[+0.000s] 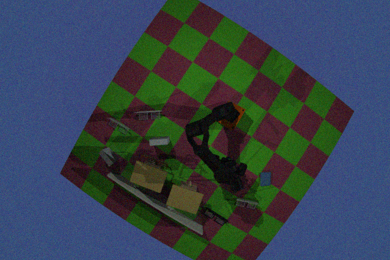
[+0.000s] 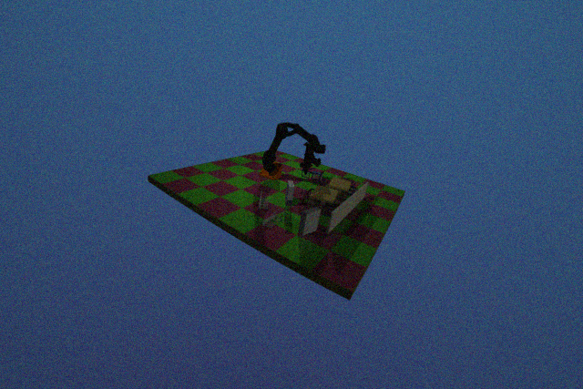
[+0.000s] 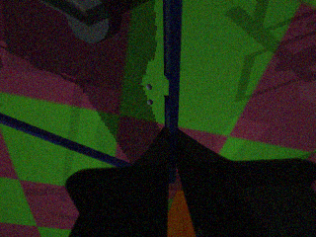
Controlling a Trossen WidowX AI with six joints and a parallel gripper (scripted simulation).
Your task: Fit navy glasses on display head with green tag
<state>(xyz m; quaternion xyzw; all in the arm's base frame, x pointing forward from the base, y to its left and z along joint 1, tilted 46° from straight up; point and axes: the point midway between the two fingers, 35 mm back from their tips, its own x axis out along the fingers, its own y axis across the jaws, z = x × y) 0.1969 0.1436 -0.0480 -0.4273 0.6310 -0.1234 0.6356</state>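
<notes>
The grey peg lies 60 mm ahead of my gripper tip, 100 mm to the left of it and 30 mm below it. The rest, counted from my gripper tip: long low wall: 420 mm ahead, 120 mm to the right; then blue square: 70 mm behind, 260 mm to the left, 60 mm below.
</notes>
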